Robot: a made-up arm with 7 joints.
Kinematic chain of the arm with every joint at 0, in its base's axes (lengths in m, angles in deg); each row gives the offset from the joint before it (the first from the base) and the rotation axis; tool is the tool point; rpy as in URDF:
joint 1: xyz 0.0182 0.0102 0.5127 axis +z
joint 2: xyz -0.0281 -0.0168 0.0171 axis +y
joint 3: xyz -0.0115 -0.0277 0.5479 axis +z
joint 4: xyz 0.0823 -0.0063 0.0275 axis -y
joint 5: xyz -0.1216 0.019 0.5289 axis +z
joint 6: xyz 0.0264 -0.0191 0 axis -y
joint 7: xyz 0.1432 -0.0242 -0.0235 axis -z
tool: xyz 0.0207 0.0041 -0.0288 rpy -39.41 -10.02 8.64
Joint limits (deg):
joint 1: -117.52..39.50
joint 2: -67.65..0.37
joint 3: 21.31..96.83
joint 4: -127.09..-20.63
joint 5: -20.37..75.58
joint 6: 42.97..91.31
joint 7: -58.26..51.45
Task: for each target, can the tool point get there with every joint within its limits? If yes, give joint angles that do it. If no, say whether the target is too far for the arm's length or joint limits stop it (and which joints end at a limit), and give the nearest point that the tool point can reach.
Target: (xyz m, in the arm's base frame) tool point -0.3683 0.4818 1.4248
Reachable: yes | joints 21.66 -11.00 79.68 -55.23 42.39 54.93 33.76
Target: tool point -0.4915 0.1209 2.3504
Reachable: no: too far | nearest point -0.3351 0.0869 1.7599 | short by 0.612 m
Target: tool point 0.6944 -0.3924 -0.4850
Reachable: no: joint limits stop it (at a limit: joint 1, joint 2, joint 3, joint 4, joint 5) | nearest point 0.6552 0.0357 0.3962 | short by 0.980 m
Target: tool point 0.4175 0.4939 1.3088
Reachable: yes | joints -6.28 -5.24 49.71 -74.16 21.83 70.19 8.45
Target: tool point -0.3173 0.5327 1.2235
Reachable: yes | joints 12.00 -44.46 53.51 -82.37 41.72 56.64 29.40
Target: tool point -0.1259 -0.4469 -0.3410
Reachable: no: joint limits stop it (at a limit: joint 1, joint 2, joint 3, joint 4) | nearest point -0.0648 -0.4878 0.6820 | short by 1.026 m
